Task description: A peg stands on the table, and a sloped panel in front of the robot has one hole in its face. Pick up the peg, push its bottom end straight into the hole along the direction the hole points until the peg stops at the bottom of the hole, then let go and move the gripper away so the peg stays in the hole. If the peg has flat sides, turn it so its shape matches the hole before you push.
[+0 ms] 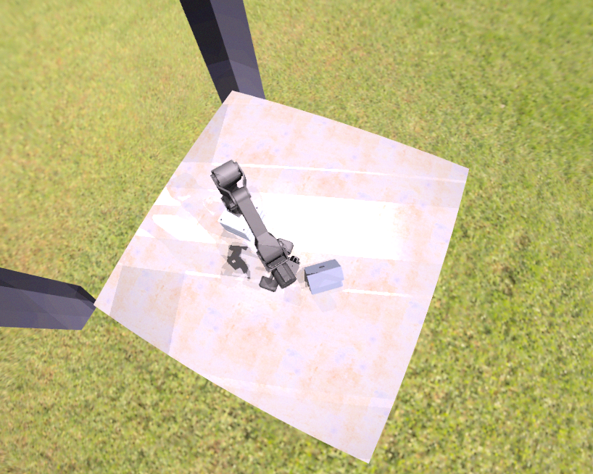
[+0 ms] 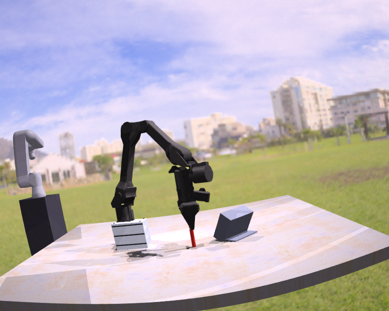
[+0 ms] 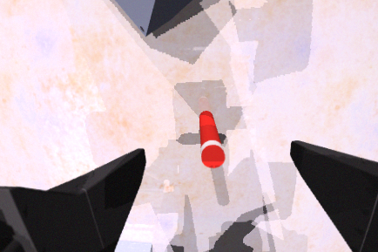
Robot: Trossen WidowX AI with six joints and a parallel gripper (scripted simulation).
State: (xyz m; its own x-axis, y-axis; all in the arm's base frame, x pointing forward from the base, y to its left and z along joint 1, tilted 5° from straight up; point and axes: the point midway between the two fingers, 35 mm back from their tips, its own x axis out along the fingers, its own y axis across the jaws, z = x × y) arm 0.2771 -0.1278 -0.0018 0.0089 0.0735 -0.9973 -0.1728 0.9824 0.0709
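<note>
Right now the round red peg is 20 mm below my gripper tip. Round my gripper tip: sloped grey panel (150 mm ahead, 70 mm to the left, 30 mm below).
</note>
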